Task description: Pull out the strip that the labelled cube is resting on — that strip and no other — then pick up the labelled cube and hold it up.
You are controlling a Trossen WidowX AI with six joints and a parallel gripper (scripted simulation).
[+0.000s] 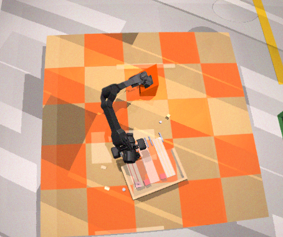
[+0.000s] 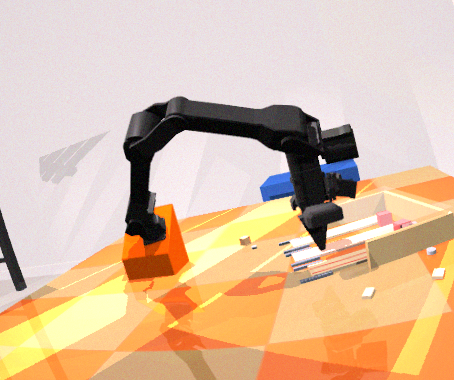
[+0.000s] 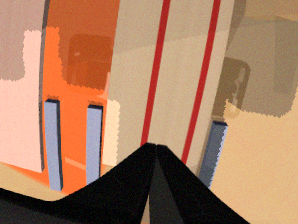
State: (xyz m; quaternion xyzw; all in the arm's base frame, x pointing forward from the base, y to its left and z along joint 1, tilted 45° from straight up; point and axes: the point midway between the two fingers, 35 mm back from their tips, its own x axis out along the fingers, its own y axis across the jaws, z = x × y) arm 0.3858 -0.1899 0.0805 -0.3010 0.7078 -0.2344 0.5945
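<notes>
My gripper tip is 90 mm short of the red-lined strip, 10 mm to the right of it and 40 mm above it.
</notes>
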